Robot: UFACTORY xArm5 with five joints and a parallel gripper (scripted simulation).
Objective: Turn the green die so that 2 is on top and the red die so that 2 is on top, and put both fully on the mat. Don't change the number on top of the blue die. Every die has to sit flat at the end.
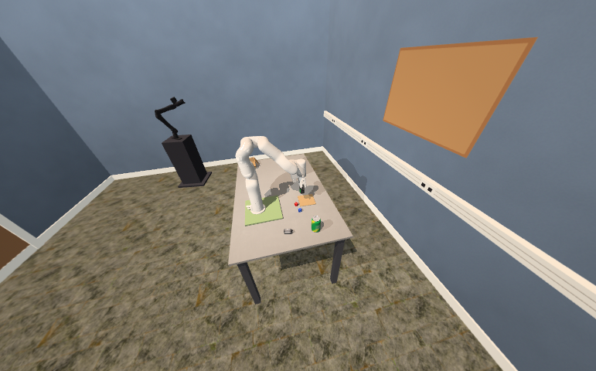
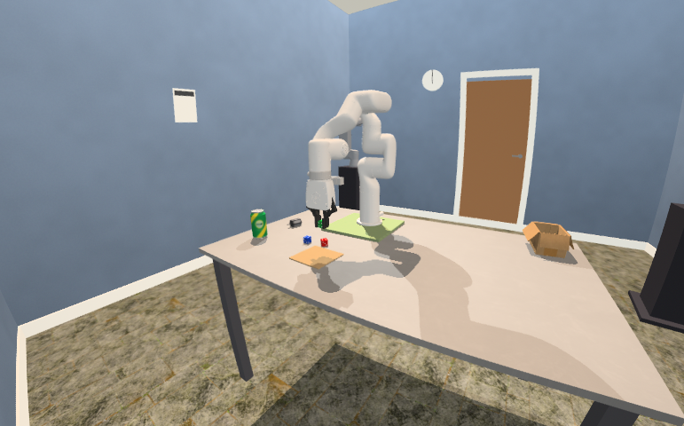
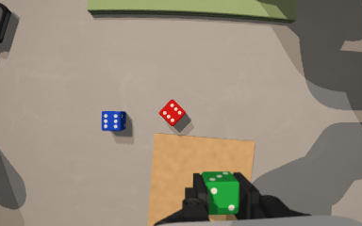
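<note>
The mat lies 120 mm below my hand, 40 mm ahead of it and 10 mm to the left of it. Round my hand: blue die: 130 mm to the right, 110 mm below, 30 mm behind; then green die: 10 mm below; then red die: 110 mm below, 60 mm behind, 50 mm to the right.
</note>
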